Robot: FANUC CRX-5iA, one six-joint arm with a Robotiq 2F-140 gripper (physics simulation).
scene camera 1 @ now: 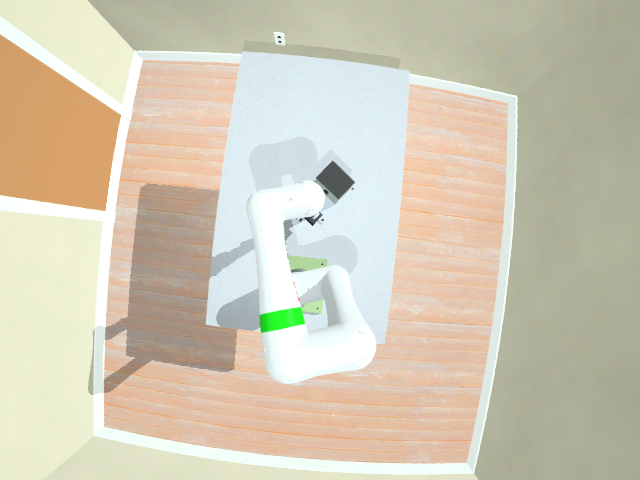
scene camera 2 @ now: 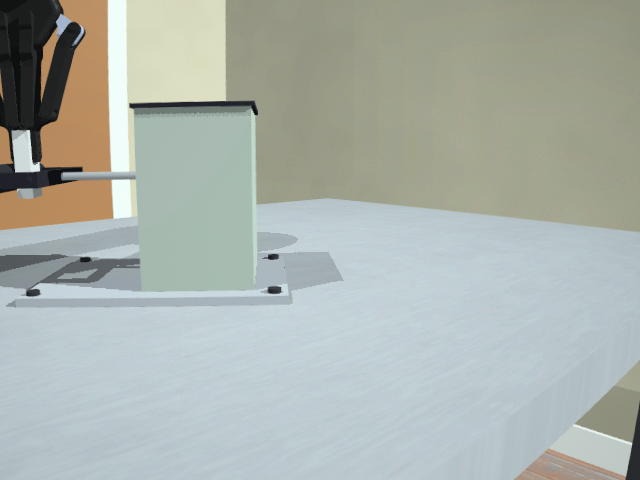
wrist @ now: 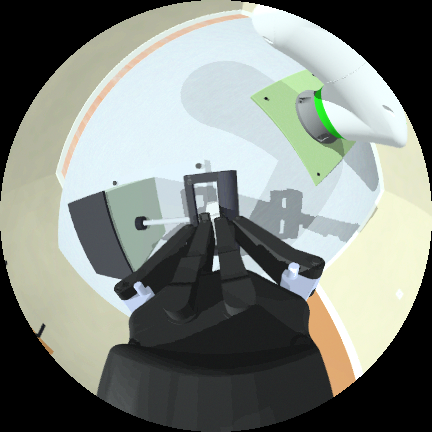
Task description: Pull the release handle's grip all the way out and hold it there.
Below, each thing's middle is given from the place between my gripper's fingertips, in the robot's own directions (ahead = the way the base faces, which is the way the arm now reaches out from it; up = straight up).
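Labels:
I see the bolted base plate [scene camera 2: 87, 282], and it is 8 cm below my hand, 6 cm to the right of it and 12 cm ahead of it.

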